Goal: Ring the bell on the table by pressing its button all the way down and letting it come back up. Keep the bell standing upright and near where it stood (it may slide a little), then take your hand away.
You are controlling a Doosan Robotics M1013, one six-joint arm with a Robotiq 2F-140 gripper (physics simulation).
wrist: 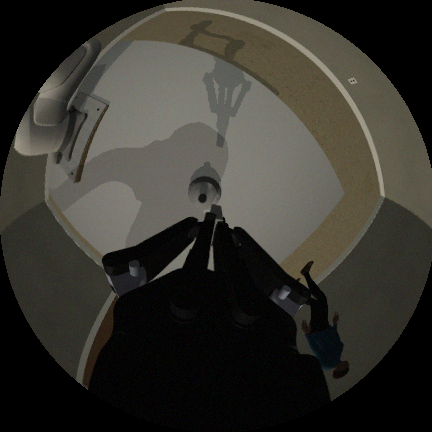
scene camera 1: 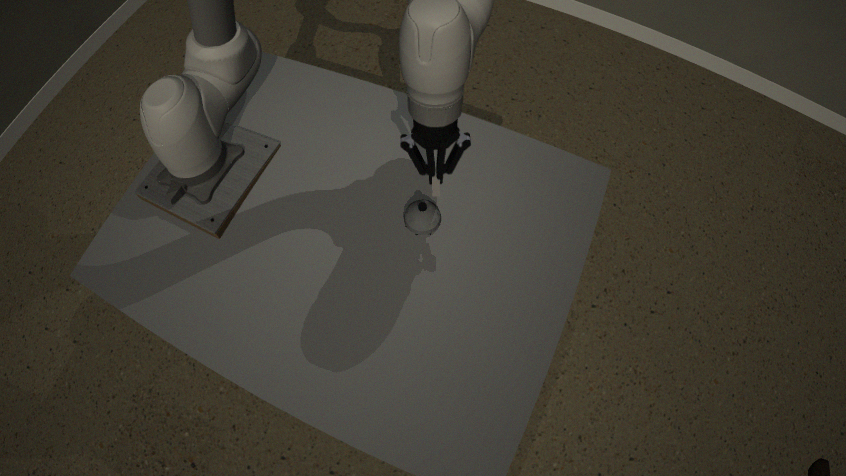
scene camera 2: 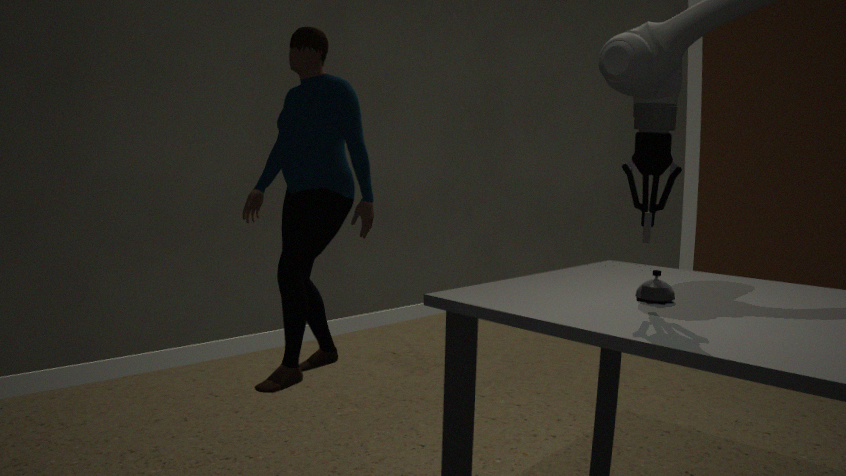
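Seen in the pictures: gripper, fingertip midpoint: (wrist: 214, 212) (scene camera 1: 435, 191) (scene camera 2: 646, 241); arm's base at its link origin: (wrist: 69, 131) (scene camera 1: 200, 166).
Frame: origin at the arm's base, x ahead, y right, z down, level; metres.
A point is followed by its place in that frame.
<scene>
A silver dome bell (scene camera 1: 421, 220) @[x 0.588, y -0.069, z -0.016 m] (scene camera 2: 654, 292) @[x 0.569, y -0.126, z -0.001 m] (wrist: 204, 188) @[x 0.574, y -0.106, z -0.019 m] with a black button on top stands upright on the grey-white table (scene camera 1: 502, 296) @[x 0.811, y 0.012, z 0.024 m] (scene camera 2: 550, 296) @[x 0.767, y -0.223, z 0.024 m] (wrist: 280, 190) @[x 0.742, y -0.224, z 0.024 m]. My gripper (scene camera 1: 436, 188) @[x 0.606, y -0.101, z -0.103 m] (scene camera 2: 646, 235) @[x 0.606, y -0.101, z -0.103 m] (wrist: 214, 212) @[x 0.606, y -0.101, z -0.103 m] is shut and empty, its light fingertips together and pointing down. It hangs above the bell with a clear gap between the fingertips and the button. In scene camera 2 the tips are slightly left of the button, and in the wrist view they are slightly right of and below it.
The arm's base plate (scene camera 1: 254, 155) @[x 0.121, y -0.085, z 0.005 m] (wrist: 92, 142) @[x 0.160, y -0.011, z 0.021 m] is fixed at the table's left side in scene camera 1. A person (scene camera 2: 322, 136) (wrist: 325, 345) in a blue top is on the floor beyond the table, near the wall. The arm's shadow falls across the table around the bell.
</scene>
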